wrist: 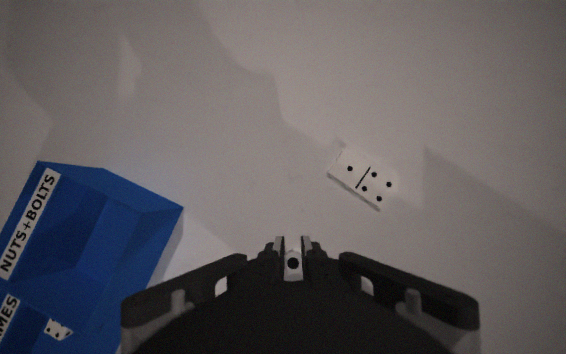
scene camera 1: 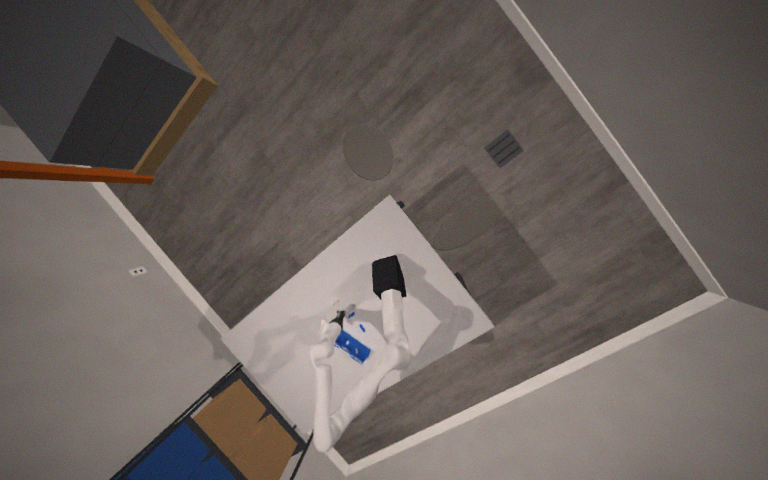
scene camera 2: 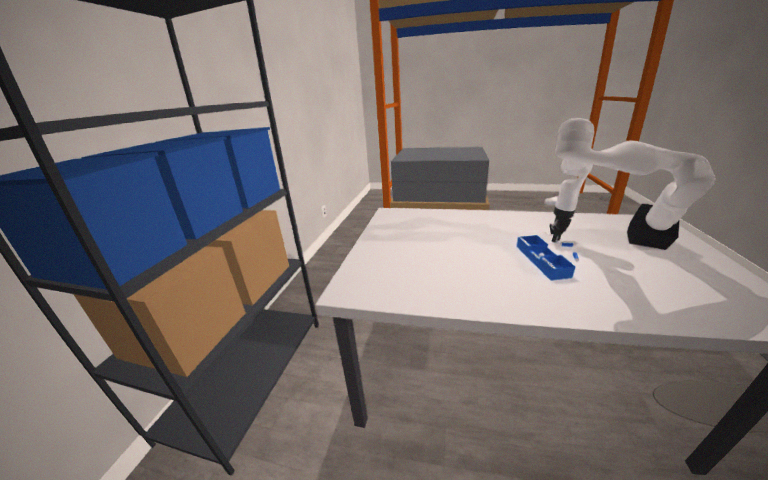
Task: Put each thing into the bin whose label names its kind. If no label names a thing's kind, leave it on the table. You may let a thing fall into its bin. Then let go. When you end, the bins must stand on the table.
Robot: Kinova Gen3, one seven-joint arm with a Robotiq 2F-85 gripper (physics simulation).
Observation:
I see my gripper (wrist: 292, 248) and a three joined blue bins (scene camera 2: 530, 246).
The three joined blue bins is seen too in the wrist view (wrist: 85, 238).

